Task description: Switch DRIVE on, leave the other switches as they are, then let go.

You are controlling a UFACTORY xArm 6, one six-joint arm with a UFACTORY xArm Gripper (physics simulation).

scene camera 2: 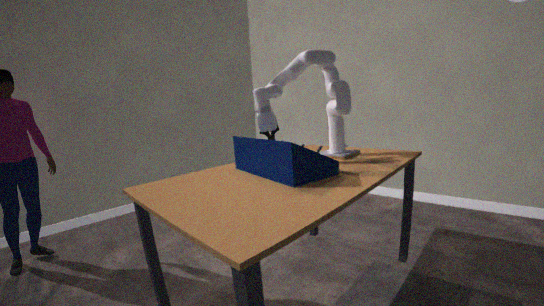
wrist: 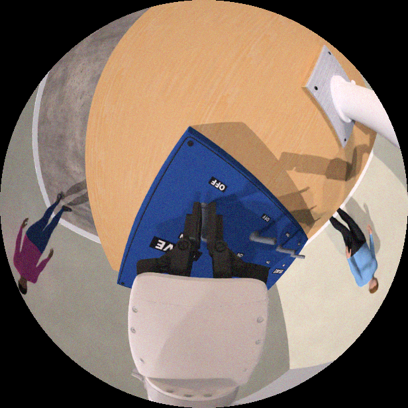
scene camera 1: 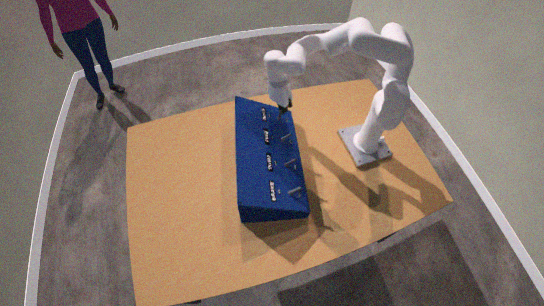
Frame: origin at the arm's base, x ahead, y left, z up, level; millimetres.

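Seen in the pictures: gripper, fingertip midpoint: [scene camera 1: 283,111]; arm's base, link origin: [scene camera 2: 337,152] [scene camera 1: 365,143].
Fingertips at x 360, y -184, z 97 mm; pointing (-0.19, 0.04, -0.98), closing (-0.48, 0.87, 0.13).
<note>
Pixels of each thing's middle, then the offset from my fingertips to it. Level surfaces: height alone.
- blue sloped switch panel, body centre: [scene camera 1: 266,157] [scene camera 2: 279,159] 123 mm ahead, 176 mm left, 56 mm down
- DRIVE label, body centre: [scene camera 1: 264,114] 88 mm ahead, 1 mm right, 3 mm up
- FEED lever, body centre: [scene camera 1: 286,136] 26 mm ahead, 131 mm left, 7 mm down
- PUMP lever, body centre: [scene camera 1: 291,161] 46 mm ahead, 250 mm left, 7 mm down
- BRAKE lever, body centre: [scene camera 1: 295,190] 65 mm ahead, 368 mm left, 7 mm down
- wooden table, surface height: 118 mm down
A blue sloped switch panel [scene camera 1: 252,165] [scene camera 2: 265,157] [wrist: 167,200] carries a row of grey levers with black labels. The DRIVE label [scene camera 1: 264,114] [wrist: 162,244] is partly covered in the wrist view. My gripper [scene camera 1: 281,116] [scene camera 2: 271,136] [wrist: 204,210] is at the DRIVE end, its fingers low over the panel and nearly together. The grey DRIVE lever [wrist: 204,220] shows in the narrow gap between them; its tilt is hard to tell. The FEED lever [scene camera 1: 286,138] [wrist: 263,238], PUMP lever [scene camera 1: 291,163] and BRAKE lever [scene camera 1: 295,191] stand apart from the fingers, towards their OFF side.
The panel stands on a wooden table [scene camera 1: 175,200] [scene camera 2: 200,200] [wrist: 150,75]. The arm's base plate [scene camera 1: 367,159] [wrist: 320,85] is on the table beyond the lever side. A person in a pink top [scene camera 1: 77,20] [scene camera 2: 17,130] [wrist: 32,252] stands off the table. Another in light blue [wrist: 366,260] shows in the wrist view.
</note>
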